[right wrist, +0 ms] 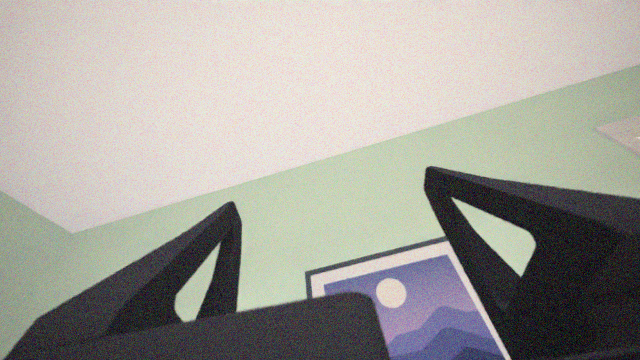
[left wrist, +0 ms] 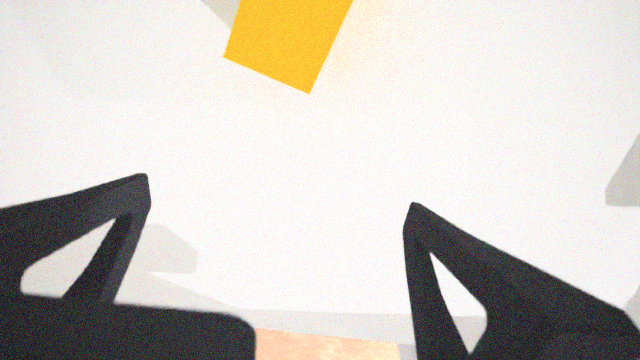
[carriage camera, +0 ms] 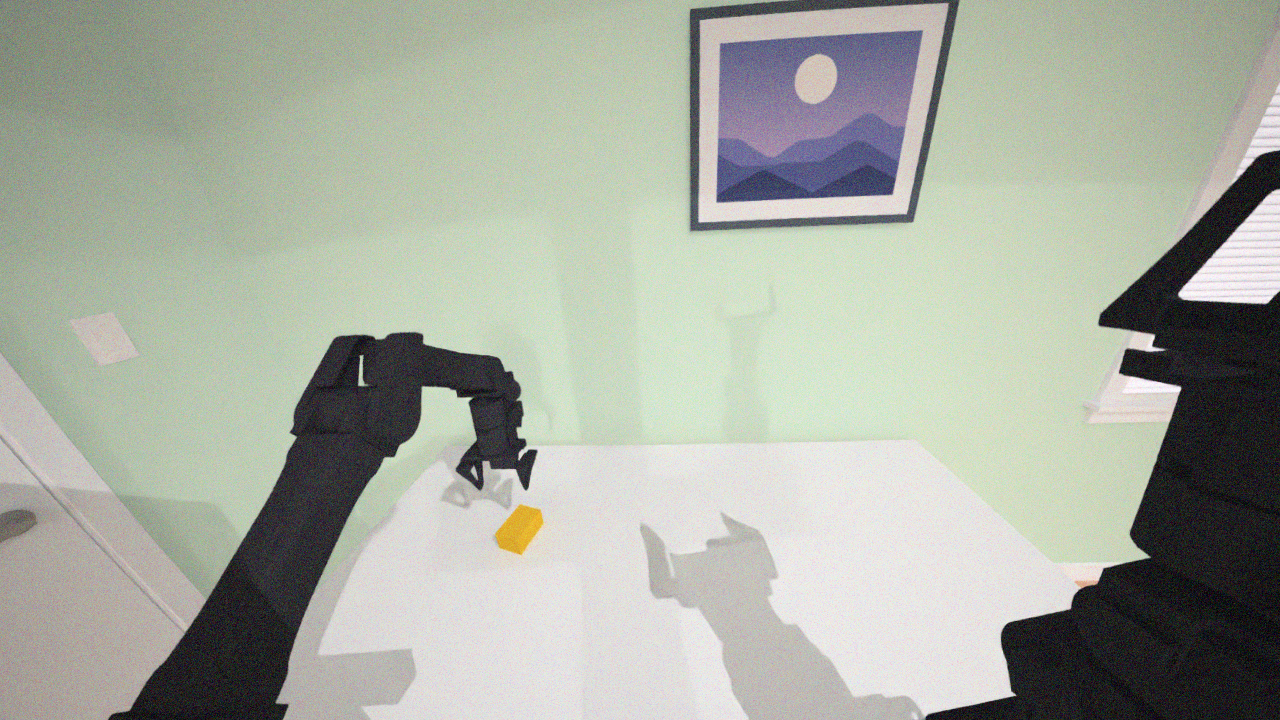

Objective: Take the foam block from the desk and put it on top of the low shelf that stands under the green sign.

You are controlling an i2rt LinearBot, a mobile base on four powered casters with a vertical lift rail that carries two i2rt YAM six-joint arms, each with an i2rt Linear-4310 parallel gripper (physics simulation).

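Frame: origin at the left arm's base, x up, y back, z right, level; metres.
Seen in the pictures: left gripper, fingertip midpoint: [left wrist: 280, 202] [carriage camera: 504, 488]; right gripper, fingertip midpoint: [right wrist: 331, 194].
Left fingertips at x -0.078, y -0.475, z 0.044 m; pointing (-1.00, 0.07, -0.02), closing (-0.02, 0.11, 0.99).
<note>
Pixels of each thing's top centre, then the offset from my left fingertips to it. "spot": a spot on its surface instead. Level surfaces: height alone.
- yellow foam block, middle of its top: [left wrist: 292, 10] [carriage camera: 518, 521] dx -0.133, dy -0.036, dz -0.006 m
- white desk, its level: dx -0.178 m
- wall plate, middle of its top: [carriage camera: 91, 315] dx +0.379, dy -0.249, dz -0.967 m
- window, surface spot: [carriage camera: 1244, 241] spot: dx +0.395, dy -0.152, dz +1.875 m
The yellow foam block [carriage camera: 519, 530] [left wrist: 287, 40] lies flat on the white desk [carriage camera: 832, 510] [left wrist: 300, 150], left of the desk's middle in the carriage view; part of it is cut off by the top edge of the left wrist view. My left gripper [carriage camera: 503, 486] [left wrist: 280, 202] points down over the desk, open and empty, a little beyond the block in the carriage view and apart from it. My right gripper [right wrist: 331, 194] is open and empty, raised at the right and pointing up toward the wall and ceiling. The low shelf and the green sign do not show in these views.
A framed mountain picture [carriage camera: 816, 116] [right wrist: 430, 305] hangs on the green wall [carriage camera: 358, 179] behind the desk. A door [carriage camera: 71, 573] is at the left, with a wall plate [carriage camera: 104, 338] beside it. A window [carriage camera: 1244, 241] is at the right. Arm shadows fall on the desk.
</note>
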